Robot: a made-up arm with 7 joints.
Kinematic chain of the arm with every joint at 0, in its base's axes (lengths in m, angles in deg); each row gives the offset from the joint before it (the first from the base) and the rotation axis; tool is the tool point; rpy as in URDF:
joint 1: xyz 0 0 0.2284 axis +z
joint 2: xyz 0 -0.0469 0.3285 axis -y
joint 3: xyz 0 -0.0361 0.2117 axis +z
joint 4: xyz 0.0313 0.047 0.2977 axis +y
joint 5: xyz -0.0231 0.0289 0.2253 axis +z
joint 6: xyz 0 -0.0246 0.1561 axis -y
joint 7: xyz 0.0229 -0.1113 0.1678 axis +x
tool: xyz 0 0 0 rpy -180 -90 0
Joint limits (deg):
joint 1: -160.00..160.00
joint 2: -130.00..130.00
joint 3: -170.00..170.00
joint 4: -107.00..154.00
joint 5: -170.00..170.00
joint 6: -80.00..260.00
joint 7: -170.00..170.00
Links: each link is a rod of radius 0.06 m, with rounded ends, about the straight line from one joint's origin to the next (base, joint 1, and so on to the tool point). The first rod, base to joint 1, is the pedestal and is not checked.
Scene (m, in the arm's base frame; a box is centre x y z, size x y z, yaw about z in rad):
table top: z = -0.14
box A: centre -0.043 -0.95 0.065 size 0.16 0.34 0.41 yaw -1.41
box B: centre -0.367 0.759 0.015 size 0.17 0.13 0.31 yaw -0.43
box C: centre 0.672 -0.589 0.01 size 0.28 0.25 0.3 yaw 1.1
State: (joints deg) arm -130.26 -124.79 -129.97 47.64 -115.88 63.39 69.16
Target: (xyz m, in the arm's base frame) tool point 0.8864 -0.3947 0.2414
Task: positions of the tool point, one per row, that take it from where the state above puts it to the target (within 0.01 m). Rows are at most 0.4 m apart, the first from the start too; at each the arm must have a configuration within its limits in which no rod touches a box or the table.
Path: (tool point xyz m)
1: -0.7920 -0.5254 0.2410
2: -0.5846 -0.7499 0.4579
3: -0.2848 -0.8224 0.6774
4: 0.0012 -0.7038 0.8534
5: 0.1638 -0.4478 0.9385
6: 0.1637 -0.1789 0.9043
7: 0.2677 -0.3629 0.9712
8: 0.3778 -0.5512 0.9457
9: 0.4897 -0.7004 0.8407
10: 0.5991 -0.7792 0.6863
11: 0.7006 -0.7754 0.5202
12: 0.7870 -0.6956 0.3769
13: 0.8510 -0.5598 0.2807
14: 0.8864 -0.3946 0.2414

